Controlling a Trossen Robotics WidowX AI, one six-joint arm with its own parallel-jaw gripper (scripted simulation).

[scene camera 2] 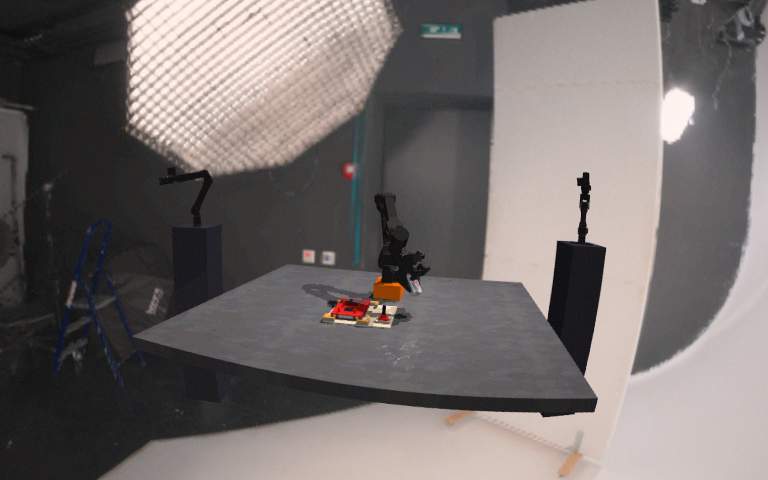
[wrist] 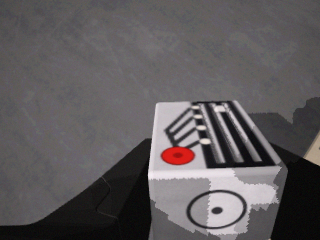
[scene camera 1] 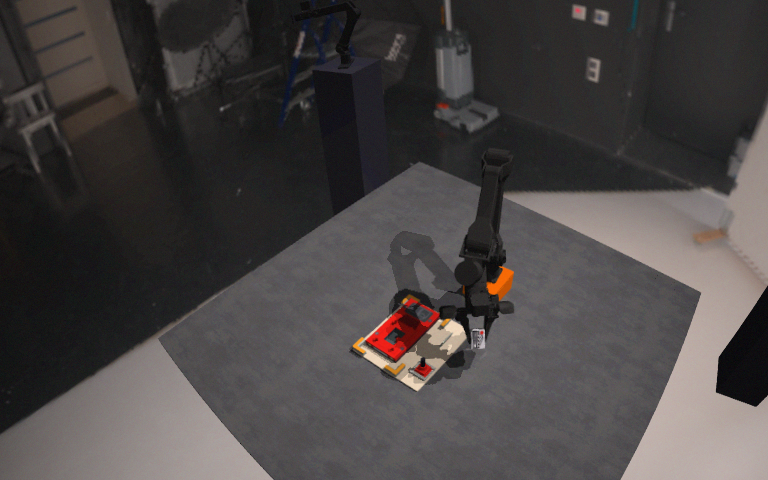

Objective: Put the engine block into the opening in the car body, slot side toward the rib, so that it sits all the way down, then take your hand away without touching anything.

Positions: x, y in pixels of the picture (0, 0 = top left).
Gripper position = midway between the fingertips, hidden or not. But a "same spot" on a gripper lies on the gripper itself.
Labels:
gripper: scene camera 2; wrist; scene camera 1 477, 343
same spot on gripper: (wrist: 121, 196) = (scene camera 2: 417, 278)

